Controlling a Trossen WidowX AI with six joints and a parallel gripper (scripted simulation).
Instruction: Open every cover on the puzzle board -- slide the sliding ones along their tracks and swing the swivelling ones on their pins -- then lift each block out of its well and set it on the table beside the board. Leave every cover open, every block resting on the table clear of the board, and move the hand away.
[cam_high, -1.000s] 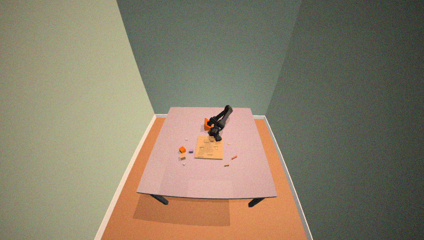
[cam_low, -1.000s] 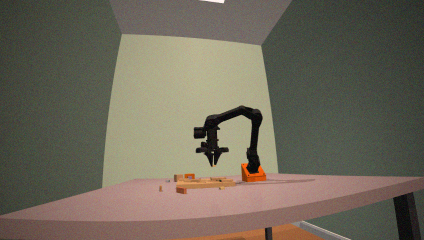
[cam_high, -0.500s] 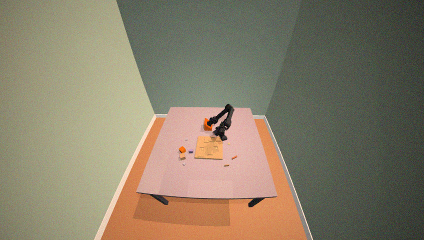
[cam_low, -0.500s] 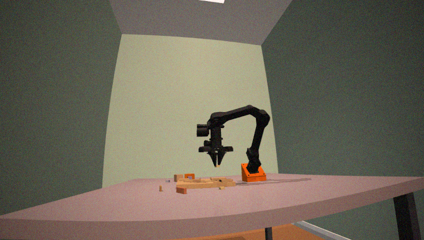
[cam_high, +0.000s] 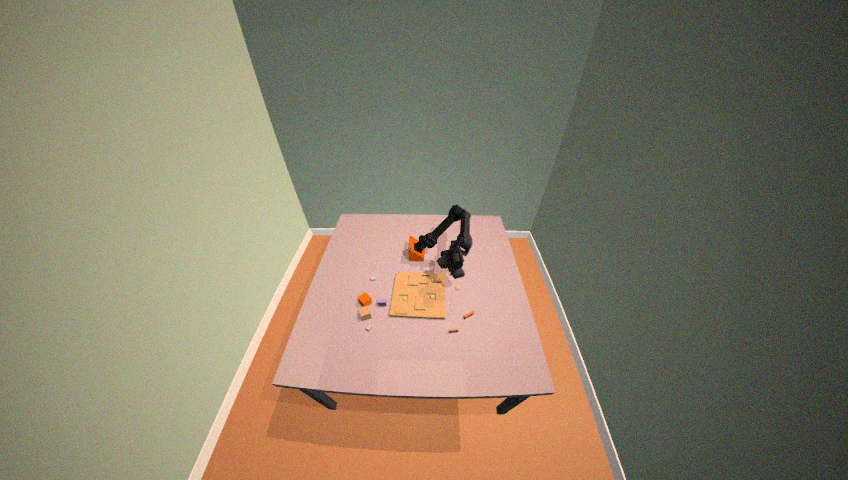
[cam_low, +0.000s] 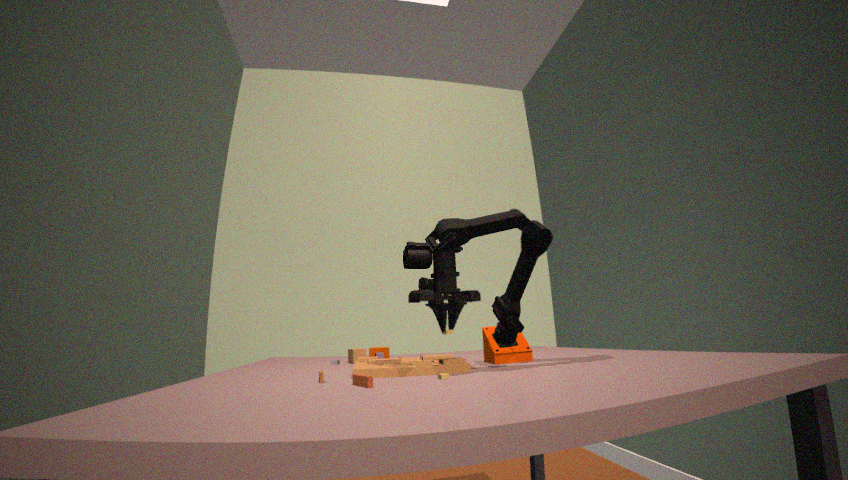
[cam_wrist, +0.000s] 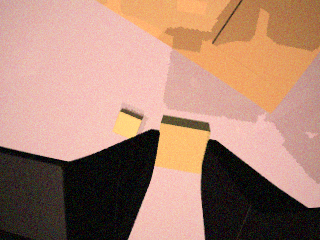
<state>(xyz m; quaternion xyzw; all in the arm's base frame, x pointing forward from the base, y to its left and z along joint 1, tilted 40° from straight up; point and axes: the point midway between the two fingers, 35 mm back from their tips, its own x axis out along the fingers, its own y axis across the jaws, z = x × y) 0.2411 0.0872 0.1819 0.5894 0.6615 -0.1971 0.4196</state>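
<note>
Now: gripper tip 13 cm short of the purple piece, 38 cm to the left of it and 9 cm above it. Also, from my gripper tip: grey block 5 cm behind, 46 cm to the right, 10 cm below; then brown peg 30 cm ahead, 1 cm to the right, 9 cm below; then orange peg 21 cm ahead, 9 cm to the left, 9 cm below.
</note>
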